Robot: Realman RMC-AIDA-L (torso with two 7-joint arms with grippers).
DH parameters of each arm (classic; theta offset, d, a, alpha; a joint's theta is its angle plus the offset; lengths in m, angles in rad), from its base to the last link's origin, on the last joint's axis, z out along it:
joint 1: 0 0.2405 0 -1.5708
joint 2: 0 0 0 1.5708
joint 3: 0 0.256 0 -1.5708
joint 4: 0 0 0 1.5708
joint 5: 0 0.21 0 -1.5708
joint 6: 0 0 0 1.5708
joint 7: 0 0.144 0 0
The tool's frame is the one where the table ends.
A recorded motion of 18 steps. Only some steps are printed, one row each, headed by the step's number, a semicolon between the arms.
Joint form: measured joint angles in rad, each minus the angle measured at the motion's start. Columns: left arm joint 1, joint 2, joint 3, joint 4, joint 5, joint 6, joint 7; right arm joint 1, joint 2, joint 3, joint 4, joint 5, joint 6, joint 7.
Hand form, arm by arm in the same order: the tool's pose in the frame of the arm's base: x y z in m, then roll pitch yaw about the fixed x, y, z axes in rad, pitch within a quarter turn. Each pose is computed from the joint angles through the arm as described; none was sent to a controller.
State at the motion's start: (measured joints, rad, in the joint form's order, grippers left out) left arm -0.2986 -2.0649 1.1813 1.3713 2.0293 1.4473 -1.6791; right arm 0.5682 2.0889 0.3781 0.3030 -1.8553 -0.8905 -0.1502
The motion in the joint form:
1: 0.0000 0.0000 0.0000 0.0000 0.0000 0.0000 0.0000; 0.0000 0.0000 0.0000 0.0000 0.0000 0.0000 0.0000
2: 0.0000 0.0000 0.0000 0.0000 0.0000 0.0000 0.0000; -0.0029 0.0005 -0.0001 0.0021 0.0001 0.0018 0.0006
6: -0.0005 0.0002 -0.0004 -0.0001 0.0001 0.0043 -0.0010; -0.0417 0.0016 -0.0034 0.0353 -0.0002 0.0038 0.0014
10: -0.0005 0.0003 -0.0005 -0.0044 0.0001 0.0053 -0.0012; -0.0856 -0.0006 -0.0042 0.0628 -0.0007 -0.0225 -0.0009
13: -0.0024 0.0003 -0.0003 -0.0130 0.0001 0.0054 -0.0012; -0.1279 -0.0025 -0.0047 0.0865 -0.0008 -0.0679 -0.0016
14: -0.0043 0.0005 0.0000 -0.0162 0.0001 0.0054 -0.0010; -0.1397 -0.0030 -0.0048 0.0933 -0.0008 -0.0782 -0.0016
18: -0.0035 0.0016 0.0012 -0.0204 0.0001 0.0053 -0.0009; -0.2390 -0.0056 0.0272 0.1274 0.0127 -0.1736 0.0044
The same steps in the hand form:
1: -0.2164 0.3215 0.0344 -2.7944 -0.1536 0.1452; 0.2833 0.3517 -0.0859 -1.9898 0.5566 -0.1260
2: -0.2164 0.3215 0.0344 -2.7944 -0.1536 0.1452; 0.2838 0.3507 -0.0866 -1.9928 0.5585 -0.1312
6: -0.2163 0.3210 0.0343 -2.7985 -0.1534 0.1461; 0.2886 0.3378 -0.0930 -2.0161 0.5848 -0.1718
10: -0.2172 0.3207 0.0337 -2.8018 -0.1540 0.1502; 0.2939 0.3252 -0.0939 -2.0096 0.6145 -0.1845
13: -0.2181 0.3207 0.0325 -2.8070 -0.1552 0.1560; 0.2973 0.3136 -0.0921 -1.9837 0.6508 -0.1746
14: -0.2181 0.3209 0.0320 -2.8089 -0.1553 0.1567; 0.2984 0.3103 -0.0918 -1.9780 0.6603 -0.1742
18: -0.2193 0.3205 0.0316 -2.8116 -0.1544 0.1607; 0.3137 0.2864 -0.0793 -1.8637 0.7470 -0.1576

